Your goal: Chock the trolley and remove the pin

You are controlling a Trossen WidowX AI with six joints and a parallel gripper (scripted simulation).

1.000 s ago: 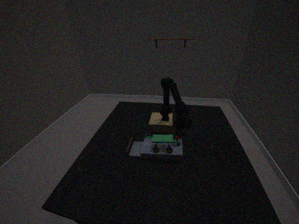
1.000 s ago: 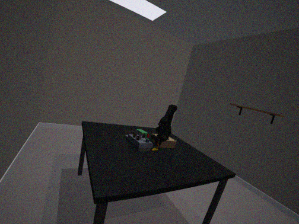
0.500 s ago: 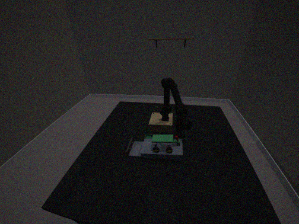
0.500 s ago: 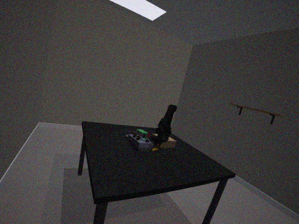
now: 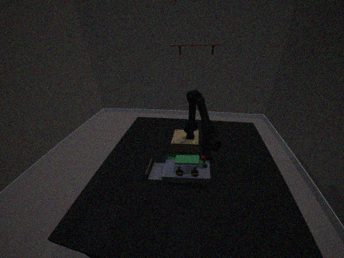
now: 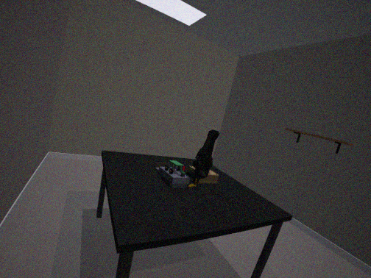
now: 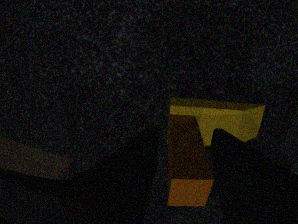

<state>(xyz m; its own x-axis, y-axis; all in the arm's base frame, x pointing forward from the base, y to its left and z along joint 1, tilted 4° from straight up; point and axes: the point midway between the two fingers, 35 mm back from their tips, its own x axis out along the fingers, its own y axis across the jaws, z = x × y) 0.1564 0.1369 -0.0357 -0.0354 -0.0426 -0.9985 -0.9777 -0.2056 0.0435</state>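
Right now my gripper tip is 13 cm short of the red-headed stop pin and 10 cm below it. Also, from my gripper tip: yellow chock 2 cm ahead, 1 cm below; then trolley 16 cm ahead, 10 cm to the right, 8 cm above.
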